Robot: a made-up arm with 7 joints. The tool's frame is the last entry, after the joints.
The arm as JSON. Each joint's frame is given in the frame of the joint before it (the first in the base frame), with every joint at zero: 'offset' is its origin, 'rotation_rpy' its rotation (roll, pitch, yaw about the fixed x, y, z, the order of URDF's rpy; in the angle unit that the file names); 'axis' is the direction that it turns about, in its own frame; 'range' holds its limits. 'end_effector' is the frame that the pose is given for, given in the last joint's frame.
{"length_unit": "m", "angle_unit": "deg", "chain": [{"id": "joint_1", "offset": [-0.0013, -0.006, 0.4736], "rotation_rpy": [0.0, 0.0, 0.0], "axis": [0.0, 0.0, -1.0], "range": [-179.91, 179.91]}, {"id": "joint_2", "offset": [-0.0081, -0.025, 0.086], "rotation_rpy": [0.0, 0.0, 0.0], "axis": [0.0, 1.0, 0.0], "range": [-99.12, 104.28]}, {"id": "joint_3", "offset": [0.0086, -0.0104, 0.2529], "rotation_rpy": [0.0, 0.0, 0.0], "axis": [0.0, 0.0, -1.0], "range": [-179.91, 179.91]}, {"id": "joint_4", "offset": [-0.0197, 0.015, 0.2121], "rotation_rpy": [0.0, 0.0, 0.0], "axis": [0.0, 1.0, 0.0], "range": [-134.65, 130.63]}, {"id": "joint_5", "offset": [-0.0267, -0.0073, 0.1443], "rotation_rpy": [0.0, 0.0, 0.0], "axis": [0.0, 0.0, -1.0], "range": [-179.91, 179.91]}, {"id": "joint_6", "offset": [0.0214, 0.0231, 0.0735], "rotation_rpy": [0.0, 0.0, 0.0], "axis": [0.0, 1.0, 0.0], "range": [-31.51, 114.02]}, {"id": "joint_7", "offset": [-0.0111, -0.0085, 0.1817], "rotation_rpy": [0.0, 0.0, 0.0], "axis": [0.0, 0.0, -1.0], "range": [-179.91, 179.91]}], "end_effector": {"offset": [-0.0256, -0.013, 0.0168], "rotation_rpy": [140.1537, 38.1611, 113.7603]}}
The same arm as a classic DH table. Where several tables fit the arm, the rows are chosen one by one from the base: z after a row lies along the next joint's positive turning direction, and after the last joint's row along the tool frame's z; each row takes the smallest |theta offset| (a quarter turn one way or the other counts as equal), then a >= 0, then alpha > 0; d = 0 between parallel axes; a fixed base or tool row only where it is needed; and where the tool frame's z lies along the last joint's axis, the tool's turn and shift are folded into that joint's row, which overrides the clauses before.
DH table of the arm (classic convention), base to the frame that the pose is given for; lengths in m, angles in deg. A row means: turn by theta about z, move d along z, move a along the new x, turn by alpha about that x. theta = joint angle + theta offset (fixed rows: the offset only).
base (fixed): d 0; theta0 77.77; a -0.0061; alpha 180
joint_1: d -0.5596; theta0 77.77; a -0.0081; alpha 90
joint_2: d -0.0354; theta0 0; a 0.0086; alpha -90
joint_3: d -0.465; theta0 0; a -0.0197; alpha 90
joint_4: d 0.0077; theta0 0; a -0.0267; alpha -90
joint_5: d -0.2178; theta0 0; a 0.0214; alpha 90
joint_6: d 0.0146; theta0 0; a -0.0111; alpha -90
joint_7: d -0.1818; theta0 -77.24; a -0.0183; alpha -52.87
tool (fixed): d -0.0277; theta0 -50.81; a 0; alpha 0
Joint limits (deg, base to tool): -179.91..179.91 -99.12..104.28 -179.91..179.91 -134.65..130.63 -179.91..179.91 -31.51..114.02 -179.91..179.91

